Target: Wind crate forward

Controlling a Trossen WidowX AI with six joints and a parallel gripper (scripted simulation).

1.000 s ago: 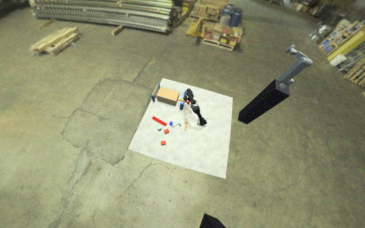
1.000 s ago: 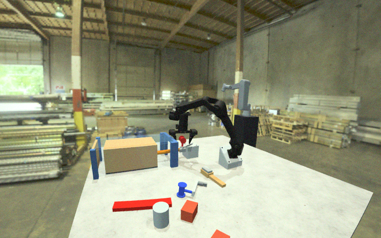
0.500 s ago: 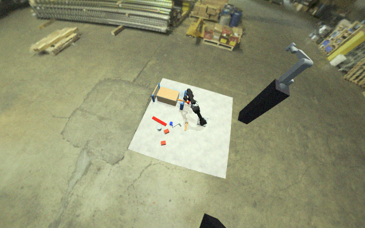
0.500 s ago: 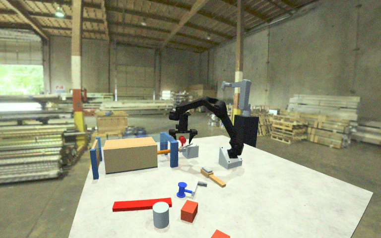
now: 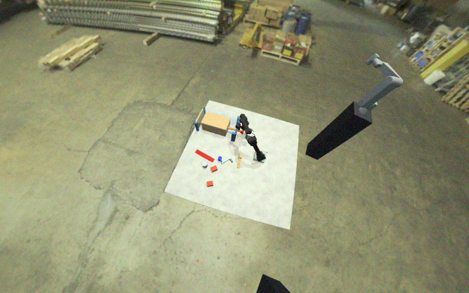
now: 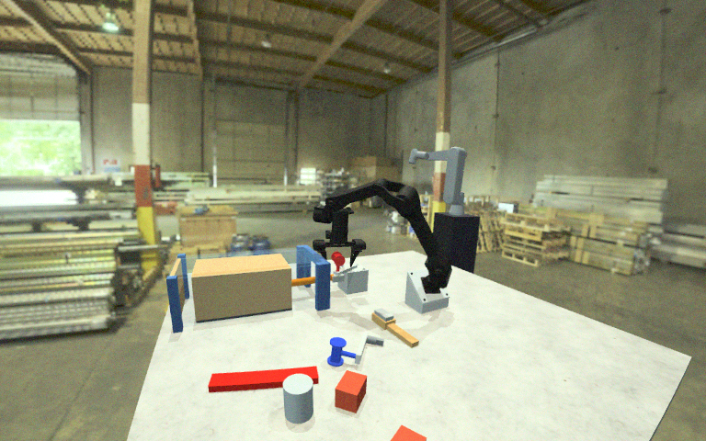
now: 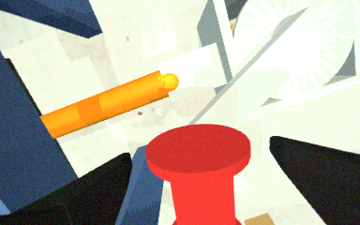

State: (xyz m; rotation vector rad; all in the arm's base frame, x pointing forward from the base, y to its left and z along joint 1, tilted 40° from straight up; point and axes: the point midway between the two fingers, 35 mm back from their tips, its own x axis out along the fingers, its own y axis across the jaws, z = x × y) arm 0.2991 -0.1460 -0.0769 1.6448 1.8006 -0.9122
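My gripper tip is now 2 cm below the red knob. Also, from my gripper tip: red-knobbed winch handle (3 cm behind, 2 cm to the right, 1 cm below); then blue frame (8 cm ahead, 3 cm to the right, 1 cm below); then grey winch (9 cm behind, 7 cm to the right, 8 cm below).
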